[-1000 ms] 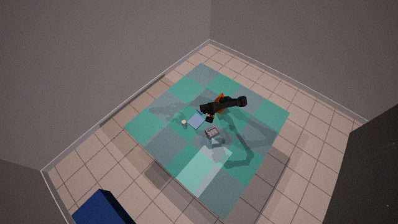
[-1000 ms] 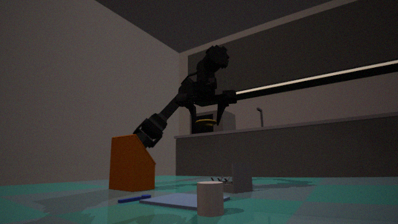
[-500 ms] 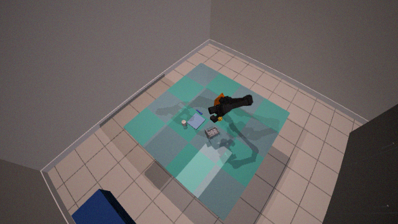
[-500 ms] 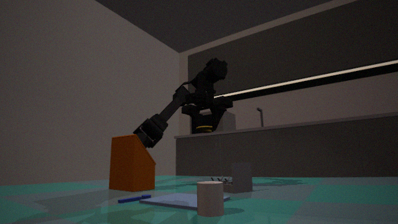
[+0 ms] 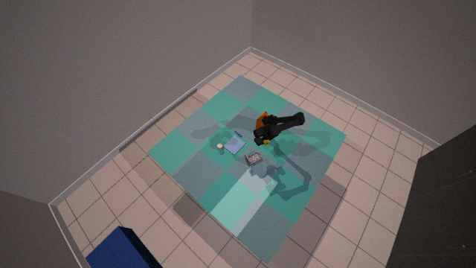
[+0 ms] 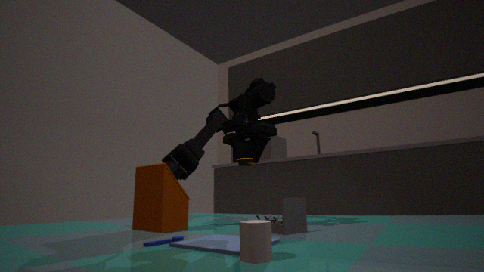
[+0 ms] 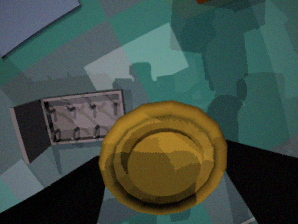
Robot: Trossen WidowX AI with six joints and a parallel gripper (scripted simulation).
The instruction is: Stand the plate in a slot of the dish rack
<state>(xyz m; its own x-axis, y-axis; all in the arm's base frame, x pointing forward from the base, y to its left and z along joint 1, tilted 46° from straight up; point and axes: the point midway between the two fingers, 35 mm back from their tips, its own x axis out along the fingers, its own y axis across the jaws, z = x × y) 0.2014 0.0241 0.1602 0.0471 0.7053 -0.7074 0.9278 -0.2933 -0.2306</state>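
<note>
Right now the grey dish rack is 15 cm below my gripper tip, 10 cm ahead of it and 3 cm to the right of it. Also, from my gripper tip: yellow plate 1 cm above; then beige cup 31 cm to the right, 19 cm ahead, 15 cm below.
</note>
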